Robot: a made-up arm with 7 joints.
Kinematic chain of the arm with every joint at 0, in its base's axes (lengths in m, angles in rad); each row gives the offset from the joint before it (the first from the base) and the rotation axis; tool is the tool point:
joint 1: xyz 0 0 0.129 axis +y
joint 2: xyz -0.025 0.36 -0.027 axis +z
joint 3: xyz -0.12 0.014 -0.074 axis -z
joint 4: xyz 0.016 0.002 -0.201 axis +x
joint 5: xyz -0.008 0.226 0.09 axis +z
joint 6: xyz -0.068 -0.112 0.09 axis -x
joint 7: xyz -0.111 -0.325 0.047 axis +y
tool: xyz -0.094 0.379 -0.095
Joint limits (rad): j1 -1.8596..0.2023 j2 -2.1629..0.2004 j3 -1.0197..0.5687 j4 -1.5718..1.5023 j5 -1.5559..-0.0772 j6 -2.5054..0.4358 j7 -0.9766..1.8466
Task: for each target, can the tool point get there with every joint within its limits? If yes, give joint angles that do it. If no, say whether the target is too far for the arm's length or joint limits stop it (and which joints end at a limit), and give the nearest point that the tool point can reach.
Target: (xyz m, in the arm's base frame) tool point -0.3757 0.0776 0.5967
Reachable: no: joint limits stop it (at a limit: joint 1, joint 2, joint 4, joint 5) | nearest point -0.3287 0.1459 0.4303 | short by 0.186 m
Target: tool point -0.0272 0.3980 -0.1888
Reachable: yes | joints -1.6859 -0.1513 -0.3122 0.7867 -0.4481 -1.5930 -0.7550
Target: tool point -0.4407 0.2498 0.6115
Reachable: no: joint limits stop it (at a limit: joint 1, joint 2, joint 3, joint 5) | nearest point -0.3884 0.2737 0.4474 | short by 0.174 m
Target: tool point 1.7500 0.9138 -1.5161
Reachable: no: too far | nearest point 0.6764 0.5662 -0.5068 | short by 1.514 m
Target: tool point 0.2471 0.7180 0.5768
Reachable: yes | joints -1.5615 -1.7492 -0.0156 -0.4512 -0.7510 -2.2611 0.3952
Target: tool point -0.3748 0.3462 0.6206
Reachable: no: joint limits stop it (at a limit: joint 1, joint 2, joint 5) | nearest point -0.2634 0.3643 0.5601 | short by 0.128 m
